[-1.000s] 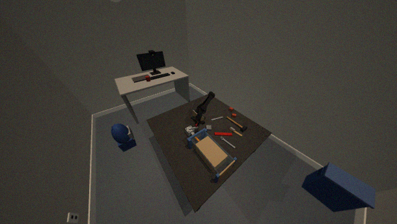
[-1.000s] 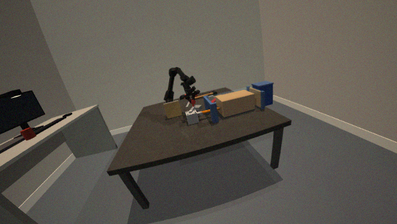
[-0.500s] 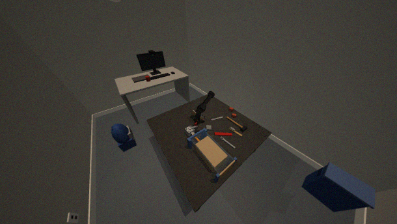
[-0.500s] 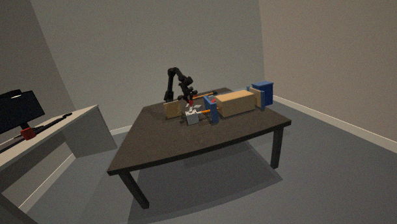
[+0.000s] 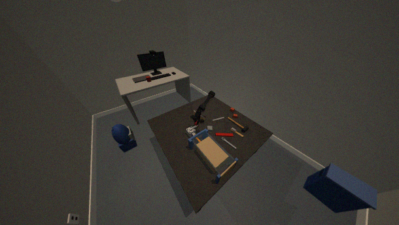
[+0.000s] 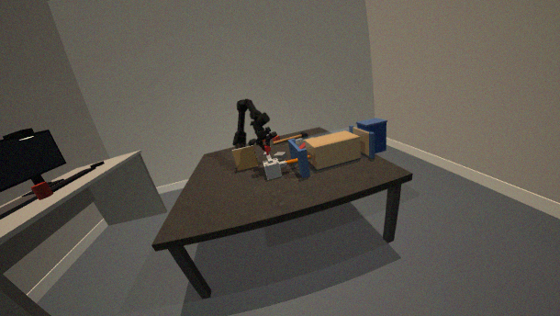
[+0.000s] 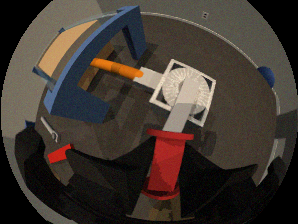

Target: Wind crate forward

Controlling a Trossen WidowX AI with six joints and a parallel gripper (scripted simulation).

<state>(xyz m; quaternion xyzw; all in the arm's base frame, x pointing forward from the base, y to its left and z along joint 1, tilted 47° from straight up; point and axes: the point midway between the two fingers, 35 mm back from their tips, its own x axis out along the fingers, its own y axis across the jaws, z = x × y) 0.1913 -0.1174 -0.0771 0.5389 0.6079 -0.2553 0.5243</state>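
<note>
The winch handle is 30 mm below my gripper tip and 20 mm to the right of it. Also, from my gripper tip: red knob: 20 mm to the left, 10 mm behind; grey hand winch: 100 mm below, 90 mm to the right, 10 mm behind; blue frame: 160 mm ahead, 70 mm to the right, 30 mm below.
</note>
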